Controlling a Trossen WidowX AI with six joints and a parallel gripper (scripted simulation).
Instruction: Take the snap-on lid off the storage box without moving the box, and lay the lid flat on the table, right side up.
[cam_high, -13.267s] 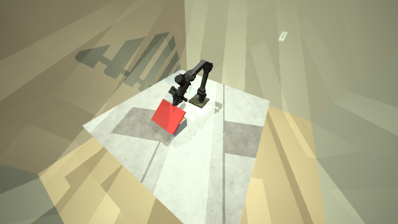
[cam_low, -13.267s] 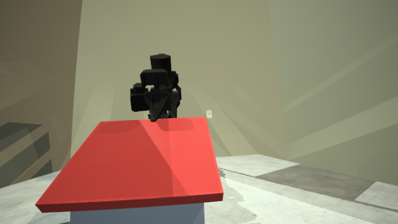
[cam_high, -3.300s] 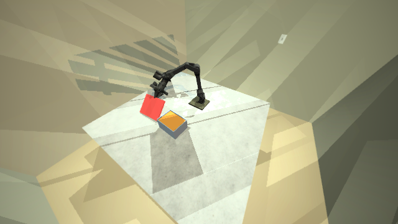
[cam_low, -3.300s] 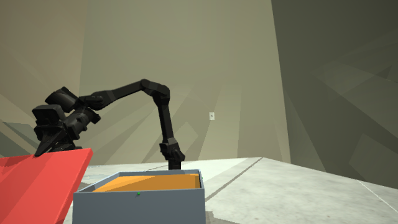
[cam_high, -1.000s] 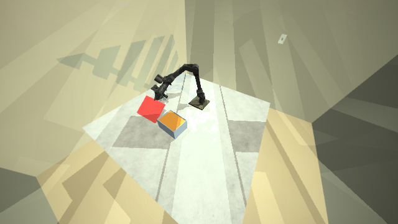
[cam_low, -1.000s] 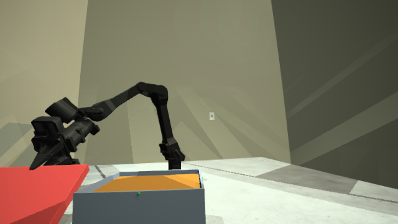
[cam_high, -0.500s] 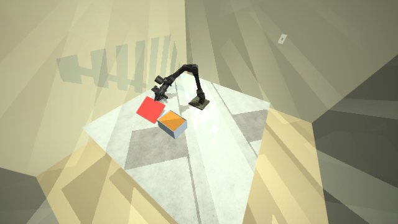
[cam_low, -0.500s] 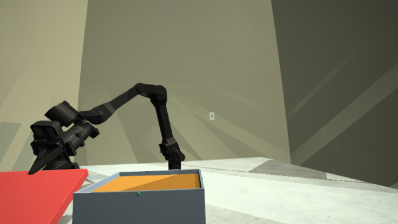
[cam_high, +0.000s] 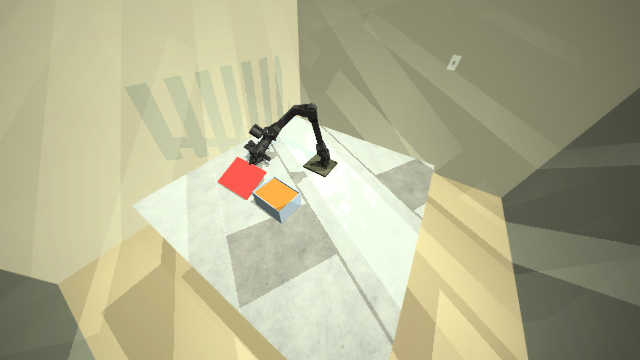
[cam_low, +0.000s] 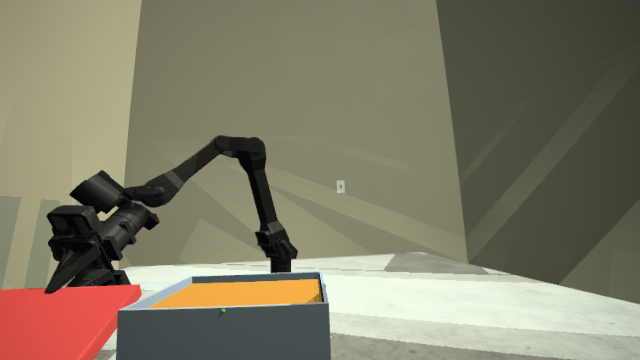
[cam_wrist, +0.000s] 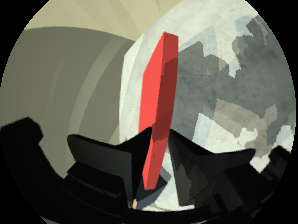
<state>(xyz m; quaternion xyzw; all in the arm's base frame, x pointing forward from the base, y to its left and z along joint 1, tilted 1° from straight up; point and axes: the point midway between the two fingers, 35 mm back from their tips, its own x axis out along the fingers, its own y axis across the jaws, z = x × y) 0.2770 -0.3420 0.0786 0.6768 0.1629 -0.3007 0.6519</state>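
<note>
My gripper tip is now 8 cm short of the red lid, 1 cm to the left of it and 3 cm above it. Also, from my gripper tip: storage box 12 cm ahead, 27 cm to the left, 3 cm below.
</note>
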